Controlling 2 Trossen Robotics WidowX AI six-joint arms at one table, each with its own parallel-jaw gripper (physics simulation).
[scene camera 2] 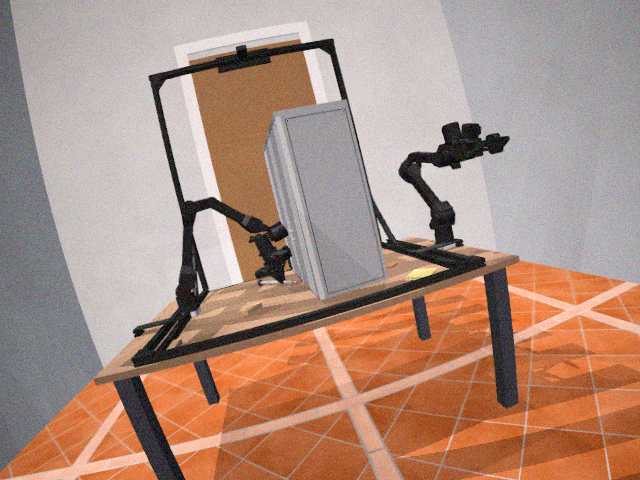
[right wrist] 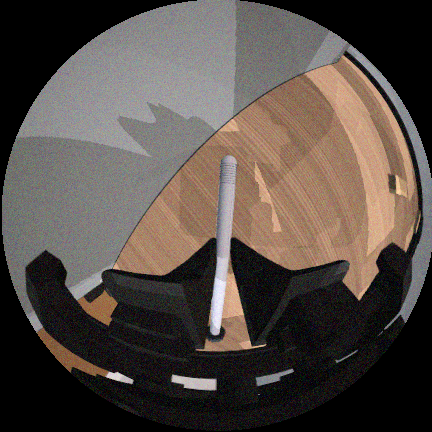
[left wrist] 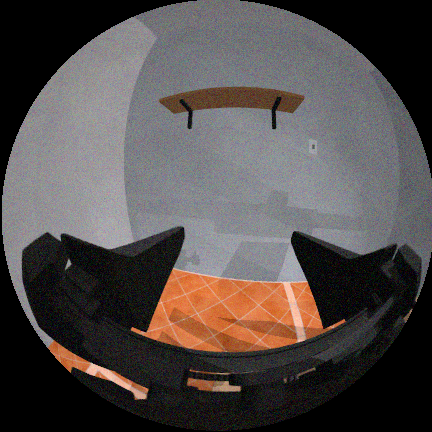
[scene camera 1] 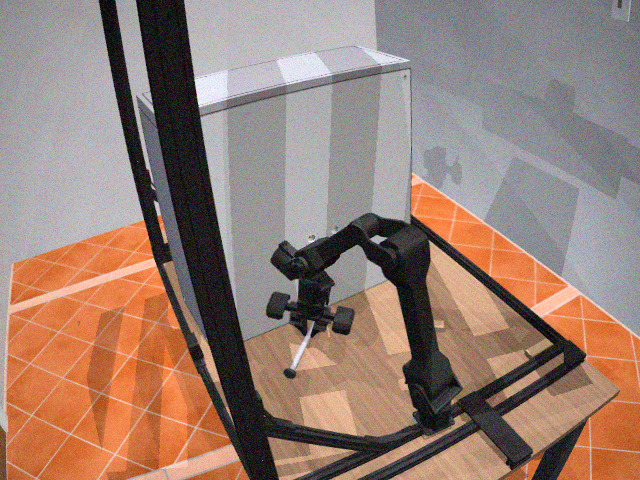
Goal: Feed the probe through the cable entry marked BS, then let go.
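Seen in the pictures: left gripper, fingertip midpoint: (scene camera 2: pixel 498 139) (left wrist: pixel 239 234); right gripper, fingertip midpoint: (scene camera 2: pixel 283 282) (right wrist: pixel 222 242) (scene camera 1: pixel 308 335); left arm's base, origin of the base link: (scene camera 2: pixel 445 242); right arm's base, origin of the base link: (scene camera 2: pixel 189 310) (scene camera 1: pixel 433 418).
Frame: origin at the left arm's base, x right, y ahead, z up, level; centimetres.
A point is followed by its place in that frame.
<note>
The probe (scene camera 1: pixel 300 352) {x 25.5, y 66.6, z -0.4 cm} (scene camera 2: pixel 265 282) {x 27.7, y 68.7, z -0.5 cm} (right wrist: pixel 227 200) {x 18.0, y 59.9, z -0.6 cm} is a thin pale rod with a ribbed, rounded tip and a dark round cap at its other end. My right gripper (scene camera 1: pixel 311 324) {x 20.8, y 62.1, z -1.3 cm} (scene camera 2: pixel 277 279) {x 20.8, y 62.1, z -1.3 cm} (right wrist: pixel 222 242) {x 20.8, y 62.1, z -1.3 cm} is shut on the probe, low over the table, beside the cabinet; I cannot tell if the probe touches the table. The tall grey cabinet (scene camera 1: pixel 258 206) (scene camera 2: pixel 336 206) (right wrist: pixel 75 100) has two small round holes, a left hole (scene camera 1: pixel 311 237) {x 13.4, y 53.9, z 18.5 cm} and a right hole (scene camera 1: pixel 334 228) {x 7.4, y 54.0, z 18.6 cm}, above the gripper; no BS marking is readable. My left gripper (scene camera 2: pixel 505 142) {x -35.0, y -1.0, z 32.4 cm} (left wrist: pixel 239 234) {x -35.0, y -1.0, z 32.4 cm} is open and empty, raised beyond the cabinet.
A black frame (scene camera 1: pixel 196 206) {x 48.7, y 96.8, z 58.3 cm} (scene camera 2: pixel 166 139) {x 46.7, y 95.5, z 70.8 cm} rises around the wooden table (scene camera 1: pixel 372 361) {x 13.5, y 77.0, z -1.9 cm} (scene camera 2: pixel 222 330) {x -14.2, y 85.7, z -1.9 cm}. A yellow piece (scene camera 2: pixel 421 273) {x -22.9, y 26.1, z -0.9 cm} lies right of the cabinet. A small wooden block (scene camera 1: pixel 538 348) {x -17.9, y 99.2, z -0.5 cm} (right wrist: pixel 400 185) lies near the rails. A wall shelf (left wrist: pixel 232 97) shows in the left wrist view.
</note>
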